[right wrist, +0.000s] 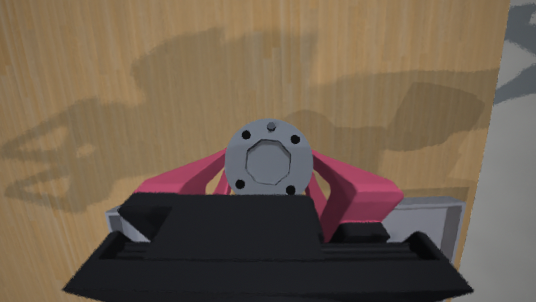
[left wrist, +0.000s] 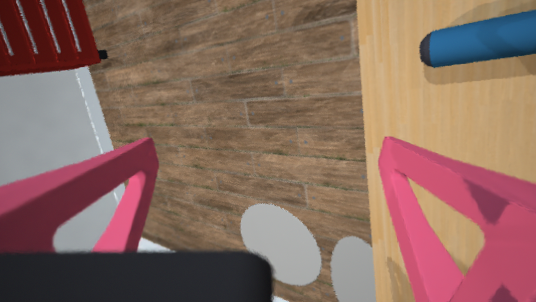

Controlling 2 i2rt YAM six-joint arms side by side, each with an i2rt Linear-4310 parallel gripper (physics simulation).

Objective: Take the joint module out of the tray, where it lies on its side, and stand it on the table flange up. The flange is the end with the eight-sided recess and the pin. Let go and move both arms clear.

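Places are measured from the left arm's base along level axes (x ahead, y left, z up), in millimetres.
Where they show: left gripper, fingertip midpoint: (left wrist: pixel 268 150); right gripper, fingertip midpoint: (right wrist: pixel 268 151).
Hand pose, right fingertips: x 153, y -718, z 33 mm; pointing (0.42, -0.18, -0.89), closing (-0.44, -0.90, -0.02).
Observation:
Things, the pixels of their top centre, and the offset from my right fingertips. "spot": a spot on its surface instead. Level surfaces: height alone.
- grey joint module, top centre: (right wrist: pixel 269 176) 44 mm up, 10 mm back, 3 mm left
- table, surface height: 33 mm down
- grey tray, surface spot: (right wrist: pixel 452 230) spot: 21 mm down, 186 mm back, 154 mm right
- blue rod with a dark tip, surface spot: (left wrist: pixel 480 41) spot: 8 mm up, 117 mm ahead, 830 mm left
The grey joint module (right wrist: pixel 268 192) is between the fingers of my right gripper (right wrist: pixel 268 151), which is shut on it. Its round flange with the eight-sided recess, the pin and several dark holes faces the right wrist camera. The module's lower body is hidden behind the flange, so its height over the table (right wrist: pixel 250 60) cannot be told. The grey tray (right wrist: pixel 452 230) shows behind the right gripper at the bottom of the right wrist view. My left gripper (left wrist: pixel 268 150) is wide open and empty, over the table's edge; the module does not show in the left wrist view.
A blue rod with a dark tip (left wrist: pixel 480 41) lies on the table (left wrist: pixel 400 110) at the upper right of the left wrist view. A red slatted object (left wrist: pixel 45 35) is at the upper left, past the wooden floor (left wrist: pixel 225 115). The table's edge runs down the right side of the right wrist view.

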